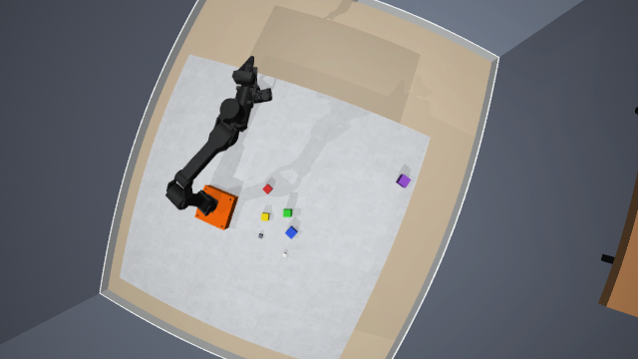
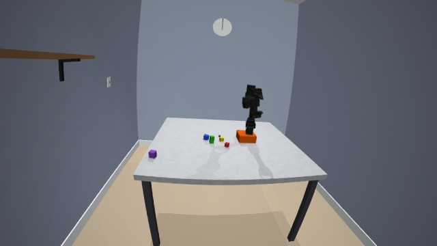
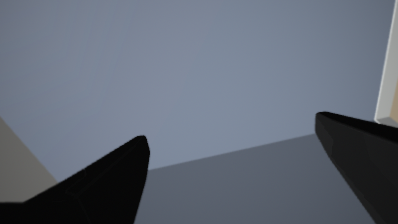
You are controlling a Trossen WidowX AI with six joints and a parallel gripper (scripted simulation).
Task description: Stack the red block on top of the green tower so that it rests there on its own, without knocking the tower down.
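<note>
Now: the red block 200 mm ahead of my gripper tip, 360 mm to the right of it and 410 mm below it. The rest, counted from my gripper tip: yellow block (250 mm ahead, 470 mm to the right, 410 mm below); blue block (390 mm ahead, 470 mm to the right, 410 mm below); purple block (700 mm ahead, 10 mm to the right, 410 mm below).
</note>
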